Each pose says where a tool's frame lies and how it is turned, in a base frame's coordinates. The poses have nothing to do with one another.
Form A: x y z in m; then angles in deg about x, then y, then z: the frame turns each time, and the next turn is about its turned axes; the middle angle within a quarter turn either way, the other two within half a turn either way.
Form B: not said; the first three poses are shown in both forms.
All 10 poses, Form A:
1: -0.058 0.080 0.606 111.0 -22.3 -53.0
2: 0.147 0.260 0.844 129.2 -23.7 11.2
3: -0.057 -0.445 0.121 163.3 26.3 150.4
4: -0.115 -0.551 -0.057 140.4 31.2 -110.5
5: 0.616 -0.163 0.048 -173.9 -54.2 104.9
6: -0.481 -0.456 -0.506 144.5 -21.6 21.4
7: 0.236 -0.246 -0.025 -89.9 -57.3 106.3
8: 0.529 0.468 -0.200 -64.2 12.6 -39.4
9: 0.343 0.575 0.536 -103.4 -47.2 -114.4
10: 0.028 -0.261 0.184 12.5 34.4 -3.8
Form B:
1: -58 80 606 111.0 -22.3 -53.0
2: 147 260 844 129.2 -23.7 11.2
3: -57 -445 121 163.3 26.3 150.4
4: -115 -551 -57 140.4 31.2 -110.5
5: 616 -163 48 -173.9 -54.2 104.9
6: -481 -456 -506 144.5 -21.6 21.4
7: 236 -246 -25 -89.9 -57.3 106.3
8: 529 468 -200 -64.2 12.6 -39.4
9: 343 575 536 -103.4 -47.2 -114.4
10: 28 -261 184 12.5 34.4 -3.8
